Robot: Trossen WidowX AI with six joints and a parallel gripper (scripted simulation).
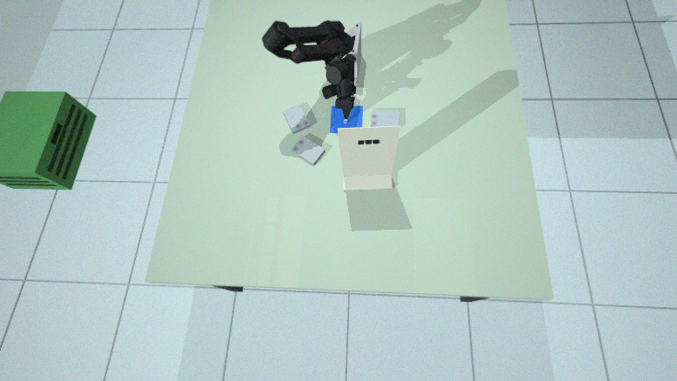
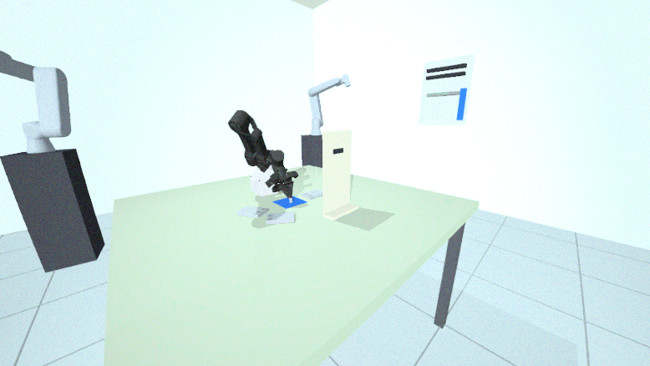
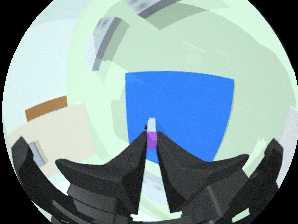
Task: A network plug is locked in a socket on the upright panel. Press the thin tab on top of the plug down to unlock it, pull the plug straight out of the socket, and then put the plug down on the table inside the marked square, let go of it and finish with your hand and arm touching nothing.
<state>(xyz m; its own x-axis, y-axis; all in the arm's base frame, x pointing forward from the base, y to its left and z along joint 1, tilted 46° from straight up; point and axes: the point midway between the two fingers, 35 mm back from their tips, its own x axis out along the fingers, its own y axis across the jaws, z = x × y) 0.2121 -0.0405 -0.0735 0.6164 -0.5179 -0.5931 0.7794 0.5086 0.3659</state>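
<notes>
The blue marked square is 2 cm below my gripper tip and 1 cm behind it. From my gripper tip the other things lie so: upright cream panel (22 cm ahead, 13 cm above, 12 cm to the left).
</notes>
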